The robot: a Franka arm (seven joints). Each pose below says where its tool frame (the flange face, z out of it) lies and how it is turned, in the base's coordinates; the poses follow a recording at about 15 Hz.
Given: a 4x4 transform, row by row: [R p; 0 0 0 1], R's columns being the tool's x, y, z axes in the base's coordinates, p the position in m. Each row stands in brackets.
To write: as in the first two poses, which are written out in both.
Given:
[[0.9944 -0.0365 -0.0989 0.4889], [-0.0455 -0.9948 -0.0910 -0.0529], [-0.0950 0.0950 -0.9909 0.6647], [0 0 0 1]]
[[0.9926 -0.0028 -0.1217 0.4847], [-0.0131 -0.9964 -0.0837 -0.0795], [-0.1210 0.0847 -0.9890 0.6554], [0 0 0 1]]
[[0.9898 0.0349 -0.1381 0.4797], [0.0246 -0.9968 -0.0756 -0.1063], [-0.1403 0.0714 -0.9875 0.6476], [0 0 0 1]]
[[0.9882 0.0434 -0.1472 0.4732], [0.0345 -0.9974 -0.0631 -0.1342], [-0.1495 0.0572 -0.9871 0.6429], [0 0 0 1]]
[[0.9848 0.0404 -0.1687 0.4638], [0.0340 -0.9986 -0.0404 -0.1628], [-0.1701 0.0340 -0.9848 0.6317], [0 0 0 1]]
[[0.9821 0.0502 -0.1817 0.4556], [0.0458 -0.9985 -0.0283 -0.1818], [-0.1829 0.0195 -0.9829 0.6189], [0 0 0 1]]
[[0.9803 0.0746 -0.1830 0.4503], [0.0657 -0.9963 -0.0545 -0.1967], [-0.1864 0.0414 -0.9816 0.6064], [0 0 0 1]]
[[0.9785 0.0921 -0.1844 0.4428], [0.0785 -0.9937 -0.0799 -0.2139], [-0.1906 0.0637 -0.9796 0.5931], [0 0 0 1]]
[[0.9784 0.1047 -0.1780 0.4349], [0.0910 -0.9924 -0.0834 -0.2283], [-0.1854 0.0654 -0.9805 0.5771], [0 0 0 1]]
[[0.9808 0.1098 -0.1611 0.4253], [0.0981 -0.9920 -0.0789 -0.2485], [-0.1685 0.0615 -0.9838 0.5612], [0 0 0 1]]
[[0.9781 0.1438 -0.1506 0.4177], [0.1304 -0.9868 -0.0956 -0.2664], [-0.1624 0.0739 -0.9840 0.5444], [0 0 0 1]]
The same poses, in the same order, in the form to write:
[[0.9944 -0.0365 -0.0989 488.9], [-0.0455 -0.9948 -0.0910 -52.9], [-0.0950 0.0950 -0.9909 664.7], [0 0 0 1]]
[[0.9926 -0.0028 -0.1217 484.7], [-0.0131 -0.9964 -0.0837 -79.5], [-0.1210 0.0847 -0.9890 655.4], [0 0 0 1]]
[[0.9898 0.0349 -0.1381 479.7], [0.0246 -0.9968 -0.0756 -106.3], [-0.1403 0.0714 -0.9875 647.6], [0 0 0 1]]
[[0.9882 0.0434 -0.1472 473.2], [0.0345 -0.9974 -0.0631 -134.2], [-0.1495 0.0572 -0.9871 642.9], [0 0 0 1]]
[[0.9848 0.0404 -0.1687 463.8], [0.0340 -0.9986 -0.0404 -162.8], [-0.1701 0.0340 -0.9848 631.7], [0 0 0 1]]
[[0.9821 0.0502 -0.1817 455.6], [0.0458 -0.9985 -0.0283 -181.8], [-0.1829 0.0195 -0.9829 618.9], [0 0 0 1]]
[[0.9803 0.0746 -0.1830 450.3], [0.0657 -0.9963 -0.0545 -196.7], [-0.1864 0.0414 -0.9816 606.4], [0 0 0 1]]
[[0.9785 0.0921 -0.1844 442.8], [0.0785 -0.9937 -0.0799 -213.9], [-0.1906 0.0637 -0.9796 593.1], [0 0 0 1]]
[[0.9784 0.1047 -0.1780 434.9], [0.0910 -0.9924 -0.0834 -228.3], [-0.1854 0.0654 -0.9805 577.1], [0 0 0 1]]
[[0.9808 0.1098 -0.1611 425.3], [0.0981 -0.9920 -0.0789 -248.5], [-0.1685 0.0615 -0.9838 561.2], [0 0 0 1]]
[[0.9781 0.1438 -0.1506 417.7], [0.1304 -0.9868 -0.0956 -266.4], [-0.1624 0.0739 -0.9840 544.4], [0 0 0 1]]

